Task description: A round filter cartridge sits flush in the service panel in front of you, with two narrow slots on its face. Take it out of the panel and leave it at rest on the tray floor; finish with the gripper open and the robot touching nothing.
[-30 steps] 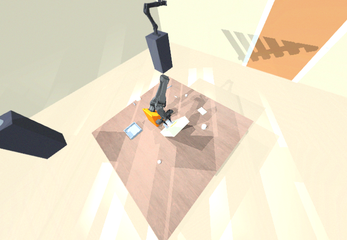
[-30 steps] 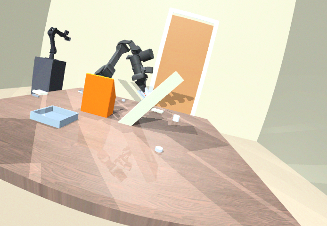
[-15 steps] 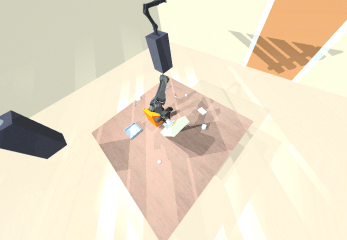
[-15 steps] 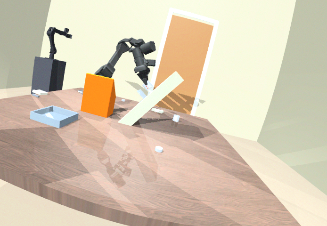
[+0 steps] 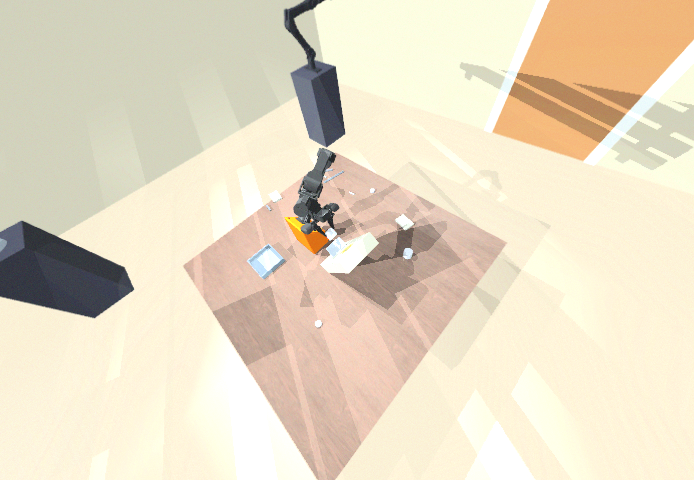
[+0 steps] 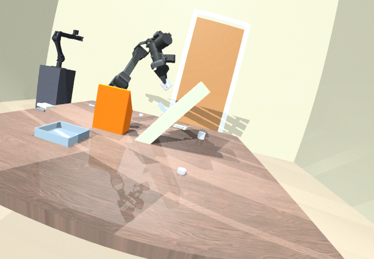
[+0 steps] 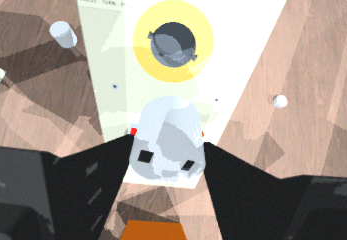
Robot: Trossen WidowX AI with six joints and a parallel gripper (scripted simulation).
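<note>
Right now my gripper tip is 320 mm past the light blue tray, 280 mm to the left of it and 270 mm above it. The rest, counted from my gripper tip: cream service panel (120 mm below, 70 mm ahead); then round white filter cartridge (right at my gripper tip).
</note>
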